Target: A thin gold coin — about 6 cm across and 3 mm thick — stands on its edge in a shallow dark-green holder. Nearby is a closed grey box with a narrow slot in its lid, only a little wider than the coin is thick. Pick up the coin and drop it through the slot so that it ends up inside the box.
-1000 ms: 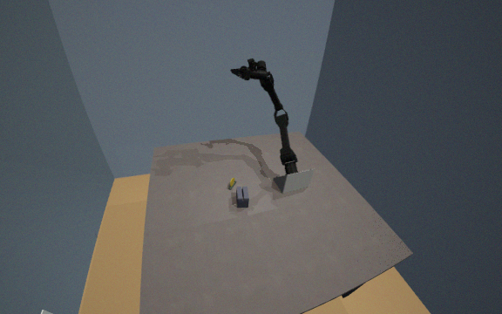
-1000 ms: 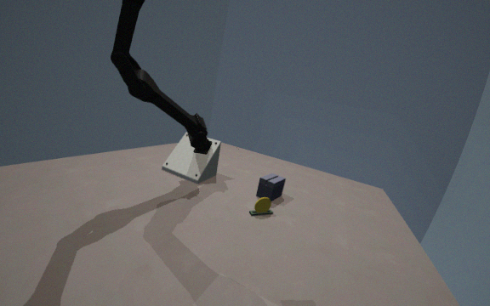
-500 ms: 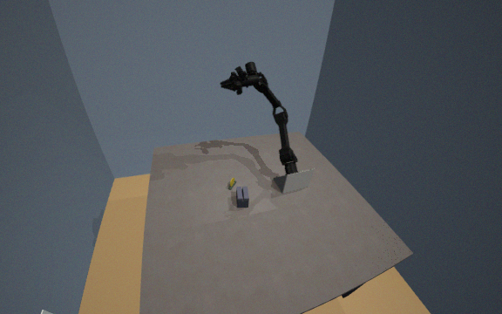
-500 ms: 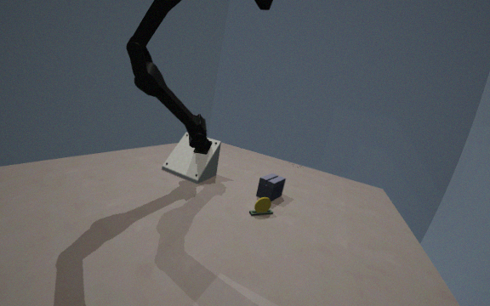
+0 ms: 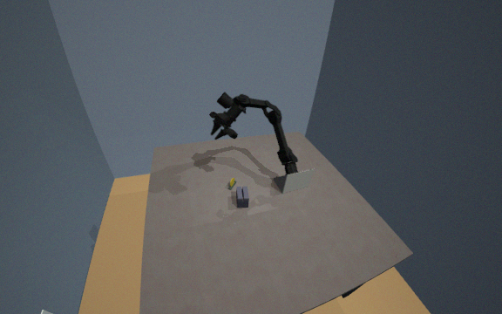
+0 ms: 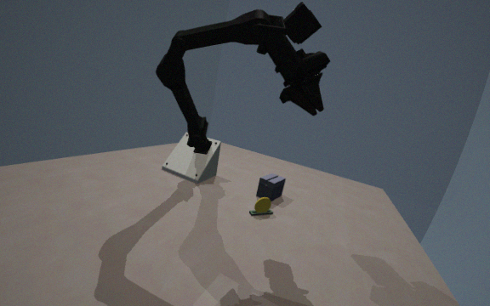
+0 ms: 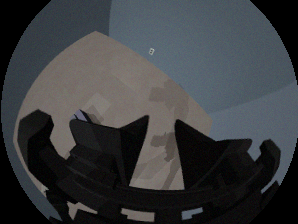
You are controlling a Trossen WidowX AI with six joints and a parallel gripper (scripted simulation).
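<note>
My gripper tip is now 90 mm past the coin, 60 mm to the right of it and 300 mm above it.
</note>
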